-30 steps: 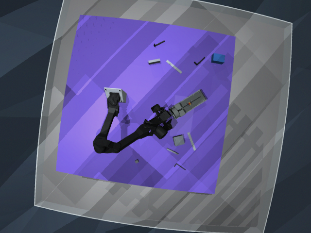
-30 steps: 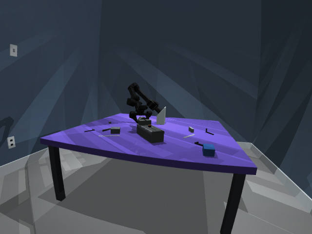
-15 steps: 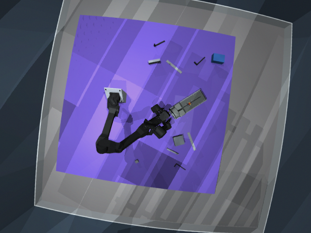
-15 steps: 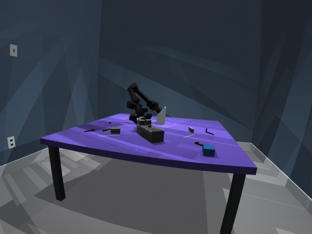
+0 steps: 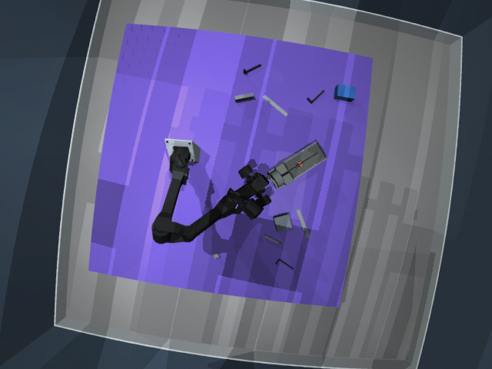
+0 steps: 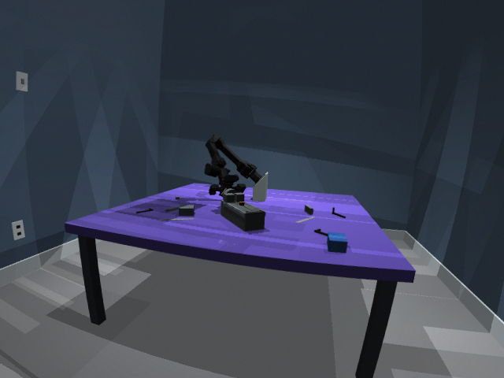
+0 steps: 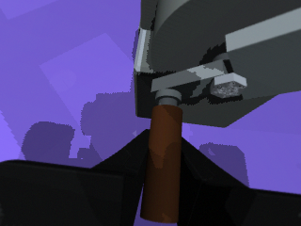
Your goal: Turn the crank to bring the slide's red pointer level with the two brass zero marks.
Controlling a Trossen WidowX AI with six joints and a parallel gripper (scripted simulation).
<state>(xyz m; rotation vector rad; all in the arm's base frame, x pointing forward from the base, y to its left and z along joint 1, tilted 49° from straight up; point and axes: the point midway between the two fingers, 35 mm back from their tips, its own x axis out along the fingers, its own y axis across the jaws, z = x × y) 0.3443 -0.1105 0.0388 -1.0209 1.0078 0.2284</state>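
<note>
Now: gripper tip 20 mm below the brown crank handle, 10 mm to the left of it and 10 mm past it. Also, from my gripper tip: dark block: 390 mm to the left, 120 mm behind, 30 mm below; then red pointer: 150 mm ahead, 80 mm to the left, 40 mm above; then grey block: 200 mm to the right, 100 mm ahead, 30 mm below.
</note>
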